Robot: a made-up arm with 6 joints.
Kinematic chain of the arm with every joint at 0, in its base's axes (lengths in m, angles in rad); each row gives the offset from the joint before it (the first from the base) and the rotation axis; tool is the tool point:
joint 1: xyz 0 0 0.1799 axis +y
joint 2: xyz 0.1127 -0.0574 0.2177 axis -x
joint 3: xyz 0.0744 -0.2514 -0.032 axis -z
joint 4: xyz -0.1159 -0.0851 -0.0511 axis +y
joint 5: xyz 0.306 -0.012 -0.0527 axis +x
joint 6: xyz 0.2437 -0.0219 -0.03 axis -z
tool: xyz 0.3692 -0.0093 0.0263
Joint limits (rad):
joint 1: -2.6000..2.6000
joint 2: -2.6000..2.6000
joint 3: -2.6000..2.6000
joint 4: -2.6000..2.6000
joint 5: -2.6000..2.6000
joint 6: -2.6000..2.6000
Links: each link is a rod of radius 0.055 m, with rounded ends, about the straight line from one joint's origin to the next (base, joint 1, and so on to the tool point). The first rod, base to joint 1, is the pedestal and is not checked.
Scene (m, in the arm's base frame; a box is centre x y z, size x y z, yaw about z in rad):
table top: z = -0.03
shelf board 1: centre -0.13 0.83 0.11 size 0.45 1 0.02 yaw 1.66
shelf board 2: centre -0.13 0.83 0.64 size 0.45 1 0.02 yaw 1.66
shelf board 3: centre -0.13 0.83 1.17 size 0.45 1 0.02 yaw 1.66
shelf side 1: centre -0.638 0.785 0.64 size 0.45 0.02 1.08 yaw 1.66
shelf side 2: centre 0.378 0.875 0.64 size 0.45 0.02 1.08 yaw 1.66
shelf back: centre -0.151 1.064 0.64 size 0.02 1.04 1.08 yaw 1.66
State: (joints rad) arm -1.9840 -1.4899 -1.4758 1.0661 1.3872 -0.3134
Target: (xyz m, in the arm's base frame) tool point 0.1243 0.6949 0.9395
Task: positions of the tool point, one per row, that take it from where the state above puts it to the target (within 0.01 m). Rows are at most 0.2 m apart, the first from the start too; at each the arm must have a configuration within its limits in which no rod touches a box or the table.
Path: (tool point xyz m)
1: -0.2629 0.7494 0.3480
2: -0.1999 0.6860 0.3312
3: -0.1416 0.6195 0.3103
4: -0.0867 0.5519 0.2872
5: -0.0360 0.4858 0.2634
6: 0.0494 0.4988 0.4292
7: 0.1068 0.4957 0.6047
8: 0.1382 0.4738 0.7784
9: 0.1478 0.4328 0.9395
10: 0.1454 0.5662 0.9483
11: 0.1243 0.6949 0.9395

